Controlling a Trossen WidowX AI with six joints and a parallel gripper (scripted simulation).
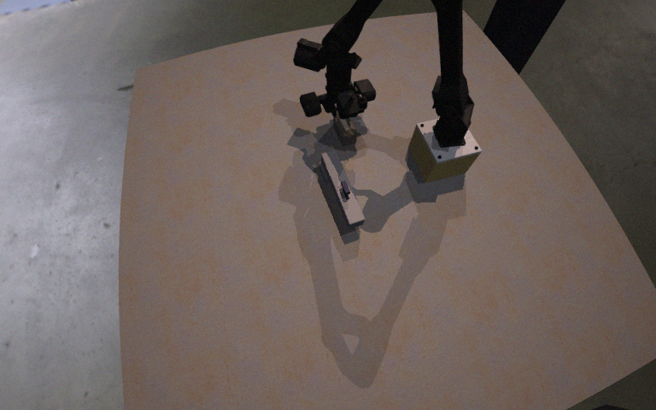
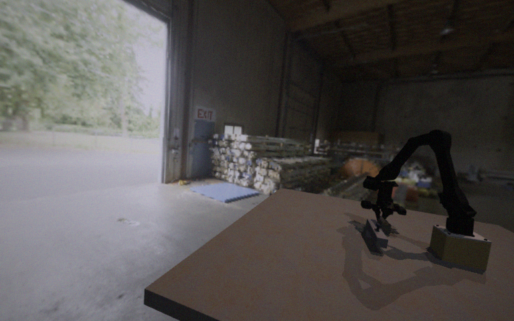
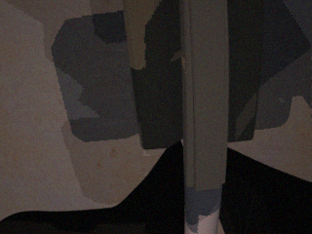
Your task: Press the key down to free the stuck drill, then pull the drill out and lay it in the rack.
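Right now the drill is 4 cm to the left of my gripper tip, 3 cm above it and 1 cm behind it. From my gripper tip the other things lie so: grey fixture block (23 cm to the left, 3 cm above, 2 cm ahead); dark key (25 cm to the left, 4 cm above, 2 cm ahead).
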